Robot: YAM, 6 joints.
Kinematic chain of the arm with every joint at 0, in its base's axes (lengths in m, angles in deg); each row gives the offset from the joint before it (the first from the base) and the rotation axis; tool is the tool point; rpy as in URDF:
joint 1: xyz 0 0 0.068 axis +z
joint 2: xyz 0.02 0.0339 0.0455 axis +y
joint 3: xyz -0.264 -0.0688 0 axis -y
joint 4: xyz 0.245 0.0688 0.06 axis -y
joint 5: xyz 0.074 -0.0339 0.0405 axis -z
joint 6: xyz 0.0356 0 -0.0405 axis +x
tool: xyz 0 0 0 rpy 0 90 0
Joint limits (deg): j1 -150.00..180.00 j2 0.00..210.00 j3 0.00..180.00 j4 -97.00..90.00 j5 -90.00..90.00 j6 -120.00..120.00
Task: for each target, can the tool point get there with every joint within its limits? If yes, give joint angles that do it. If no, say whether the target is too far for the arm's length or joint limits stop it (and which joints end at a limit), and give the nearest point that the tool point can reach.
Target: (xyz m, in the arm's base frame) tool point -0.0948 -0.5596 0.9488
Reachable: no: too far | nearest point -0.0606 -0.3580 0.6369 | short by 0.373 m
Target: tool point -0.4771 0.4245 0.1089
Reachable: yes | joints 136.73 177.08 164.17 0.89 -30.19 52.23
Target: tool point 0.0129 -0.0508 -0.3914
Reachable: no: joint limits stop it (at a limit: joint 2) | nearest point 0.0197 -0.0777 -0.3387 | short by 0.060 m
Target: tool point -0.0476 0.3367 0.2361
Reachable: yes | joints 94.47 89.08 48.13 26.22 -36.56 31.46
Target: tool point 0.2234 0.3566 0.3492
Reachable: yes | joints 62.57 121.59 128.99 -79.52 73.12 92.26
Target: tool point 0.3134 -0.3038 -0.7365
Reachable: no: too far | nearest point 0.2443 -0.2368 -0.3686 | short by 0.380 m
